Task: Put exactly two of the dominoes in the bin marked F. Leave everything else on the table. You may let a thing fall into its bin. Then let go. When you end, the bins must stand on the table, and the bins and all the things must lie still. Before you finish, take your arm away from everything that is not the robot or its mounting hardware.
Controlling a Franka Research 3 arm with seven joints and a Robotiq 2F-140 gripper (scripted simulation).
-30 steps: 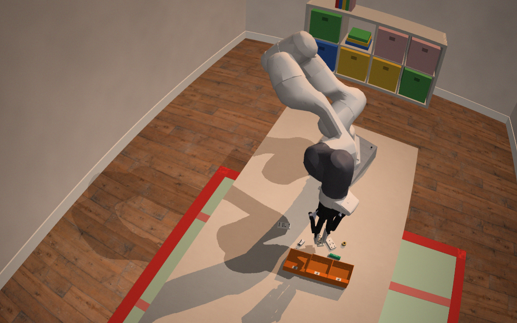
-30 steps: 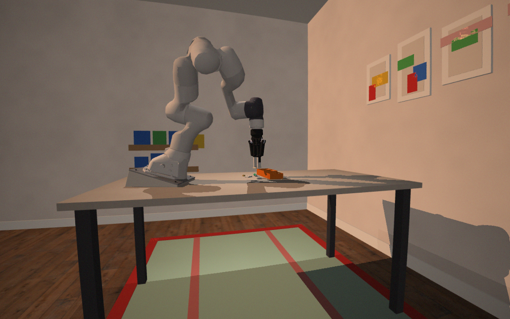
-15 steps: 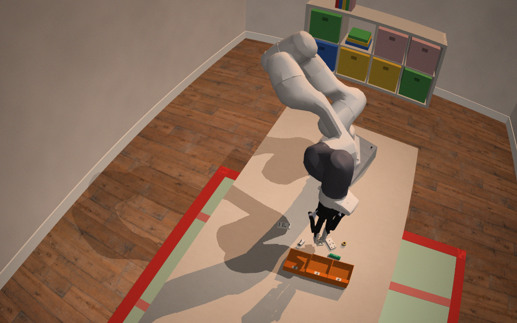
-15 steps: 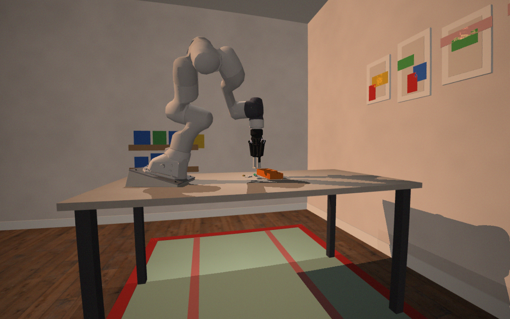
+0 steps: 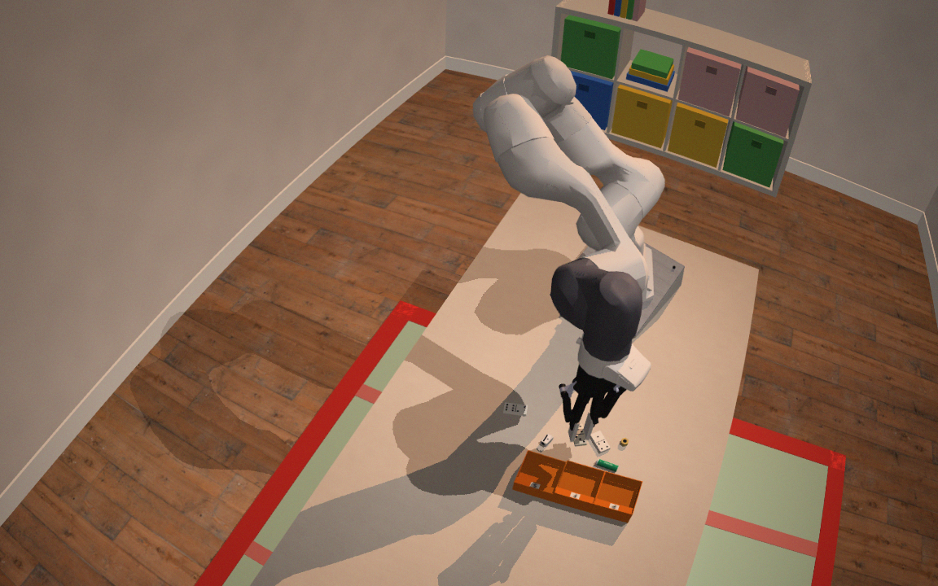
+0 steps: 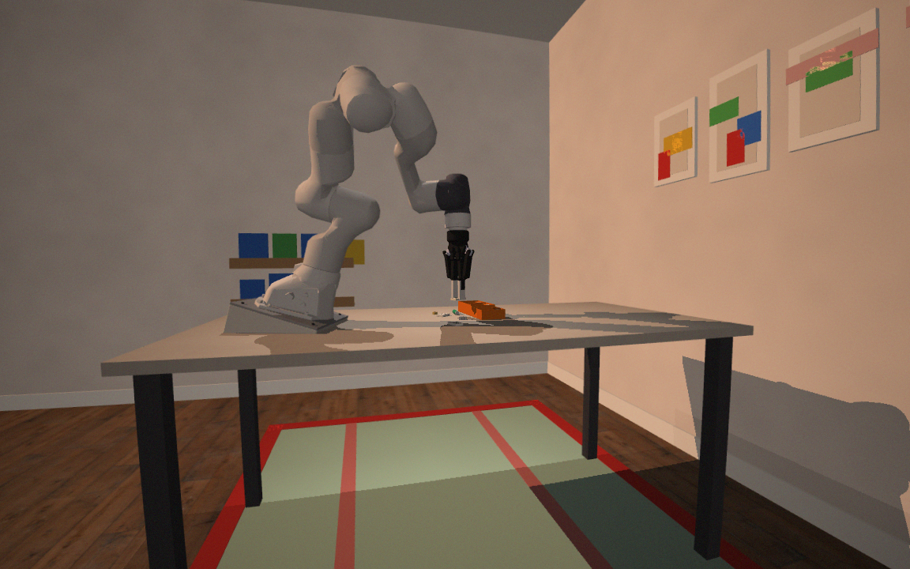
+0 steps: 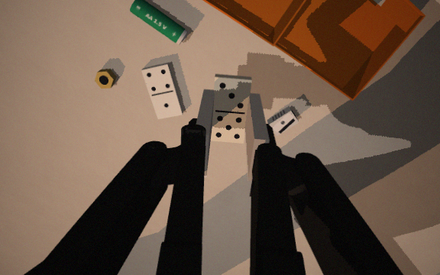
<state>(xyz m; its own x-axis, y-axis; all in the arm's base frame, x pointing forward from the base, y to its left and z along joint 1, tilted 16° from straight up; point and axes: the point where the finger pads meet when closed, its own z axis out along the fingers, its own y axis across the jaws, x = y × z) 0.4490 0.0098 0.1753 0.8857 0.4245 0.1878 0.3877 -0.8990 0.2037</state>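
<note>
Now: the orange three-compartment bin 100 mm ahead of my hand, 70 mm below it and 30 mm to the left of it. From my hand the other things lie so: brass nut 100 mm to the left, 90 mm below, 50 mm behind; then green battery 90 mm below, 80 mm to the left, 20 mm ahead; then grey ribbed item 90 mm below, 60 mm to the right, 10 mm behind.
</note>
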